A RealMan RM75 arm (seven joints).
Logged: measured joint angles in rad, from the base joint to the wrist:
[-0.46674, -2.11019, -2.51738, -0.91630, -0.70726, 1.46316, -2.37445]
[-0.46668, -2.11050, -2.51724, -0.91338, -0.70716, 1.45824, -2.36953]
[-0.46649, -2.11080, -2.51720, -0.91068, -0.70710, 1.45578, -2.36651]
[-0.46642, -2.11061, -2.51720, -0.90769, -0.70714, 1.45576, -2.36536]
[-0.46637, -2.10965, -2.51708, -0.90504, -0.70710, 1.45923, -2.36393]
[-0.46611, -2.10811, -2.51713, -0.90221, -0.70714, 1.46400, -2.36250]
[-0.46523, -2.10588, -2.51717, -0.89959, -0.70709, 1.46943, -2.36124]
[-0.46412, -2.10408, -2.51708, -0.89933, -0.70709, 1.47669, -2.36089]
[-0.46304, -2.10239, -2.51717, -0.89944, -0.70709, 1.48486, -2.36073]
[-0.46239, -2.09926, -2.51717, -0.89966, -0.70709, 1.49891, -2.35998]
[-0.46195, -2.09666, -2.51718, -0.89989, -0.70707, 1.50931, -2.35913]
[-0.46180, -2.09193, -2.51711, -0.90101, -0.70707, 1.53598, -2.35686]
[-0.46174, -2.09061, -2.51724, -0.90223, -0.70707, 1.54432, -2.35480]
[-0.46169, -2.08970, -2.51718, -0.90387, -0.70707, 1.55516, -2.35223]
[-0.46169, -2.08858, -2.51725, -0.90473, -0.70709, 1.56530, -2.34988]
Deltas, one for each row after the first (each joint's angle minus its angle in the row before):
[0.00006, -0.00031, 0.00014, 0.00292, 0.00010, -0.00492, 0.00492]
[0.00019, -0.00030, 0.00004, 0.00270, 0.00006, -0.00246, 0.00302]
[0.00007, 0.00019, 0.00000, 0.00299, -0.00004, -0.00002, 0.00115]
[0.00005, 0.00096, 0.00012, 0.00265, 0.00004, 0.00347, 0.00143]
[0.00026, 0.00154, -0.00005, 0.00283, -0.00004, 0.00477, 0.00143]
[0.00088, 0.00223, -0.00004, 0.00262, 0.00005, 0.00543, 0.00126]
[0.00111, 0.00180, 0.00009, 0.00026, 0.00000, 0.00726, 0.00035]
[0.00108, 0.00169, -0.00009, -0.00011, 0.00000, 0.00817, 0.00016]
[0.00065, 0.00313, 0.00000, -0.00022, 0.00000, 0.01405, 0.00075]
[0.00044, 0.00260, -0.00001, -0.00023, 0.00002, 0.01040, 0.00085]
[0.00015, 0.00473, 0.00007, -0.00112, 0.00000, 0.02667, 0.00227]
[0.00006, 0.00132, -0.00013, -0.00122, 0.00000, 0.00834, 0.00206]
[0.00005, 0.00091, 0.00006, -0.00164, 0.00000, 0.01084, 0.00257]
[0.00000, 0.00112, -0.00007, -0.00086, -0.00002, 0.01014, 0.00235]

